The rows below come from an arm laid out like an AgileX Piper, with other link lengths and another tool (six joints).
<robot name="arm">
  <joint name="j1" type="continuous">
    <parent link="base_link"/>
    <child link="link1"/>
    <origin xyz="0 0 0.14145"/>
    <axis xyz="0 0 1"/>
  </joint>
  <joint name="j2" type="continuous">
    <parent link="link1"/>
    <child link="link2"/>
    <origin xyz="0 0 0"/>
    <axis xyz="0 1 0"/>
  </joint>
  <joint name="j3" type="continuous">
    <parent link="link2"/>
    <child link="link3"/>
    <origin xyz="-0.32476 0 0.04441"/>
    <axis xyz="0 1 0"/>
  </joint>
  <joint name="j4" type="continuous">
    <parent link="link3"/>
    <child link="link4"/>
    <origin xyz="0.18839 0 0.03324"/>
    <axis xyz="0.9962 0 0.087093"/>
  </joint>
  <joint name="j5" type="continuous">
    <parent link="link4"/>
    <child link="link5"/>
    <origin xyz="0 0 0"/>
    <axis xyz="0 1 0"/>
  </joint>
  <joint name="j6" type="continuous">
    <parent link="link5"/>
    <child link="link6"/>
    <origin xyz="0.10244 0 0.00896"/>
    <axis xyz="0.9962 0 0.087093"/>
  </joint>
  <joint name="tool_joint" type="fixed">
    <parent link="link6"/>
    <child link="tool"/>
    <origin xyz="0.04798 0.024 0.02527" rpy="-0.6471 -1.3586 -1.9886"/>
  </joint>
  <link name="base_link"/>
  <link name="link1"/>
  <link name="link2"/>
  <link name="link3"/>
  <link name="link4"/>
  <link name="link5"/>
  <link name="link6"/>
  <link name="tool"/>
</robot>
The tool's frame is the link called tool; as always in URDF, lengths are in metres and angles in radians. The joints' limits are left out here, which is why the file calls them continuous.
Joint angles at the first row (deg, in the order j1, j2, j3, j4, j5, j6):
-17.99, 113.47, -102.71, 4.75, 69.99, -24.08
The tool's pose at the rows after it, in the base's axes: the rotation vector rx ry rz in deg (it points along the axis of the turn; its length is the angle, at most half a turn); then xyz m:
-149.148 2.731 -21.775 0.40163 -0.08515 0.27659
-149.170 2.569 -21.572 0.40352 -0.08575 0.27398
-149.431 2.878 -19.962 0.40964 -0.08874 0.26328
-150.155 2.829 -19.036 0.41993 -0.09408 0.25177
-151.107 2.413 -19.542 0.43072 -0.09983 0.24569
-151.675 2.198 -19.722 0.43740 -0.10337 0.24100
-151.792 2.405 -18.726 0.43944 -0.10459 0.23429
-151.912 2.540 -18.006 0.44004 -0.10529 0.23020
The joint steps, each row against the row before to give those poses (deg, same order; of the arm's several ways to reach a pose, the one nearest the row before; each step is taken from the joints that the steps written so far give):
0.00, 0.00, 0.00, 0.42, 0.00, -0.23
0.00, 0.49, -0.18, 0.00, -0.19, -0.17
0.00, 2.03, -1.07, -0.40, 0.19, -0.02
0.00, 2.75, -2.29, -0.80, 0.05, -0.05
0.00, 2.30, -2.94, -0.89, 0.00, 0.00
0.00, 1.53, -1.83, -0.54, 0.02, 0.00
0.00, 0.98, -0.27, -0.21, 0.00, 0.00
0.00, 0.50, 0.00, -0.20, 0.00, 0.00

